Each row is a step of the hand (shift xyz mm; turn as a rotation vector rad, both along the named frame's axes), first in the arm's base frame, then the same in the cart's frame.
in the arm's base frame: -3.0 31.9 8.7 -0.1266 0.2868 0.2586
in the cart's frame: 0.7 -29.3 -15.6 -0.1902 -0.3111 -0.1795
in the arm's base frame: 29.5 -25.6 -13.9 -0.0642 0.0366 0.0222
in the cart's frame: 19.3 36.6 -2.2 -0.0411 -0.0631 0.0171
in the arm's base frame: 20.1 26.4 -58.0 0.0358 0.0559 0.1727
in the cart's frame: 64.5 -13.6 10.7 -0.1027 -0.0307 -0.1508
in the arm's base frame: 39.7 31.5 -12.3 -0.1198 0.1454 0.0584
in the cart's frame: 39.9 -8.3 -32.5 -0.0678 -0.1850 -0.0084
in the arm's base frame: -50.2 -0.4 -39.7 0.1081 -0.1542 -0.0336
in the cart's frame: 5.0 -24.2 59.0 0.0393 0.1871 0.0051
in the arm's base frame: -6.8 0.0 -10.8 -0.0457 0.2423 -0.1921
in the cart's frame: 5.0 -3.3 11.2 0.1993 -0.2348 0.0532
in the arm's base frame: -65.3 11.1 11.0 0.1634 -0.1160 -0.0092
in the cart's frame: -40.1 -41.4 34.5 0.0601 0.1807 -0.0630
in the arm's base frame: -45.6 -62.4 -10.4 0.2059 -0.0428 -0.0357
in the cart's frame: -33.9 32.4 62.3 0.1249 0.1372 -0.1052
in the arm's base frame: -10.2 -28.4 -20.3 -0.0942 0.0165 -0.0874
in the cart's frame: 2.6 19.8 30.4 0.0247 -0.0605 0.1118
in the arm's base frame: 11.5 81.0 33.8 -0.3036 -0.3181 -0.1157
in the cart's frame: 2.6 -65.1 -59.9 -0.1603 0.1302 0.4051
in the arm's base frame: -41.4 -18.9 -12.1 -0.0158 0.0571 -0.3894
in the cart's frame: -17.7 -3.6 43.5 0.3189 -0.0593 0.2235
